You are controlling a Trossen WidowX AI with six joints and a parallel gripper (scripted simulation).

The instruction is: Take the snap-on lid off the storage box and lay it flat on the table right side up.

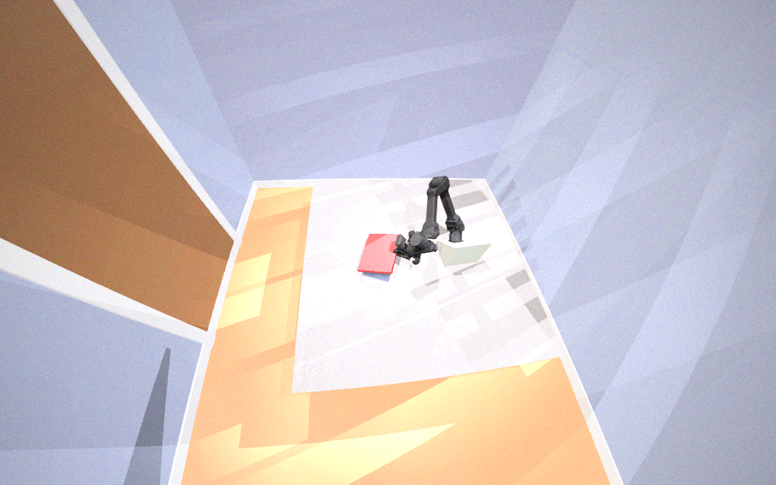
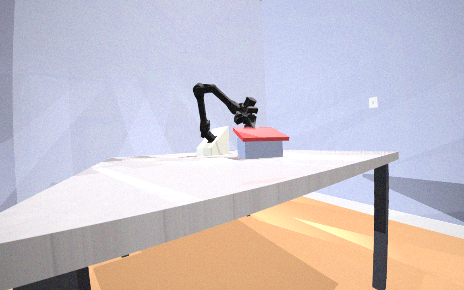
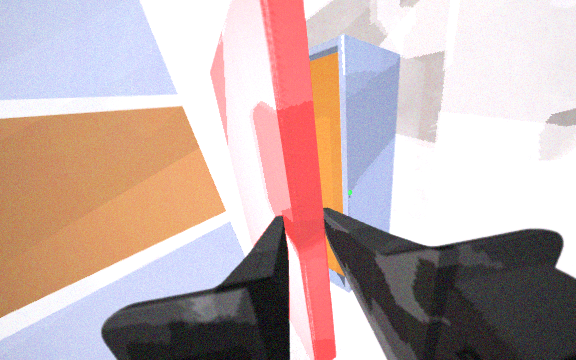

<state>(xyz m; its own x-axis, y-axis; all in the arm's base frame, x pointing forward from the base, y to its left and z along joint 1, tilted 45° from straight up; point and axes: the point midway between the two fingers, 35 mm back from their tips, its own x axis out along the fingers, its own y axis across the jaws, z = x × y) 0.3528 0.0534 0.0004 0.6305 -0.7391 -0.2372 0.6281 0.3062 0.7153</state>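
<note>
The red lid lies 7 cm ahead of my gripper tip, 3 cm to the right of it and 2 cm below it. From my gripper tip the other things lie so: blue-grey storage box (6 cm ahead, 3 cm to the right, 9 cm below).
</note>
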